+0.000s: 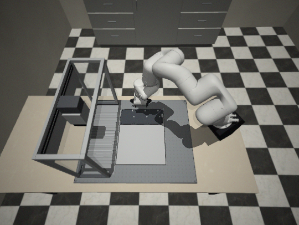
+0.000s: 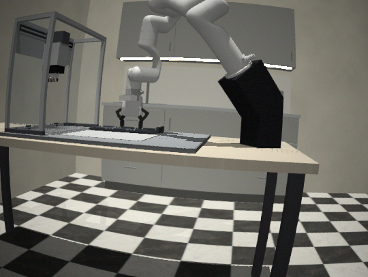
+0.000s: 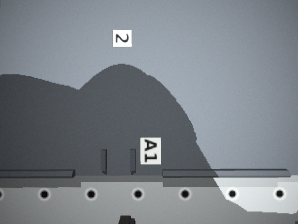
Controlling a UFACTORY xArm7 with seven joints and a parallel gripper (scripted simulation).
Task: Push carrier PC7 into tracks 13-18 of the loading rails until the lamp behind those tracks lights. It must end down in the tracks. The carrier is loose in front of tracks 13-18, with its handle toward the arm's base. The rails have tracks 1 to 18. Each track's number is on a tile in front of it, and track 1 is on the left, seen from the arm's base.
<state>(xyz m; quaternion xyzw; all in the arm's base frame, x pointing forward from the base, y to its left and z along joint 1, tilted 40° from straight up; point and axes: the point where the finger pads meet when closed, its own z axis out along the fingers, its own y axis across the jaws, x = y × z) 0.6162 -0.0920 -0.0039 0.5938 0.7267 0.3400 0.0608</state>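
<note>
The carrier PC7 lies 4 cm behind my hand and 10 cm to the left of it. Round my hand: pipette head (23 cm ahead, 36 cm to the left, 33 cm above).
</note>
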